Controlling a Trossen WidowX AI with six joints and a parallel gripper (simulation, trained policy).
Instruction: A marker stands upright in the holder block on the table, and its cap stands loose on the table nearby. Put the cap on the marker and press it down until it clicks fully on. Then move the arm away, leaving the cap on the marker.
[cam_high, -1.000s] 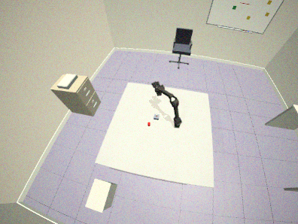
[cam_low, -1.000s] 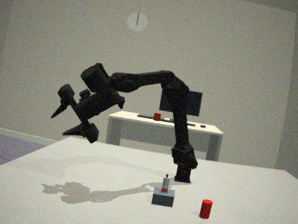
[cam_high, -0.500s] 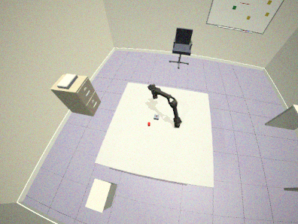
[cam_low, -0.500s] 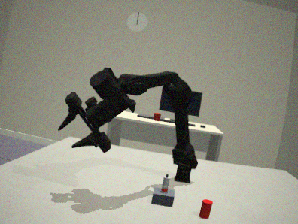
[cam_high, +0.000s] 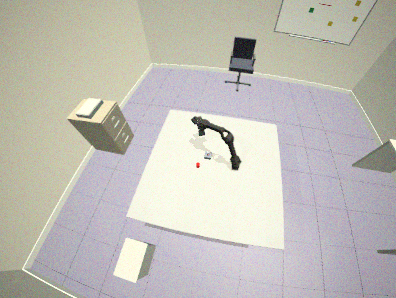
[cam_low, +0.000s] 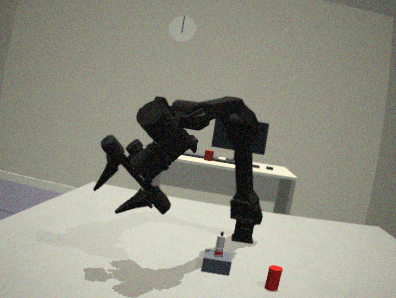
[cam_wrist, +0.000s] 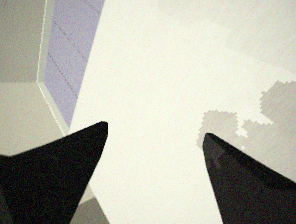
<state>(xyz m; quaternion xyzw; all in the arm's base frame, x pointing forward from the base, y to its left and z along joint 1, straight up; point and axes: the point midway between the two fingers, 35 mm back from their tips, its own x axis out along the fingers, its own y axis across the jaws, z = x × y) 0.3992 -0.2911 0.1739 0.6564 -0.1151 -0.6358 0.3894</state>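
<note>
Now: the red cap 370 mm to the left of my gripper tip, 120 mm below it and 50 mm behind it. From my gripper tip the other things lie so: grey holder block (250 mm to the left, 130 mm below, 130 mm behind).
</note>
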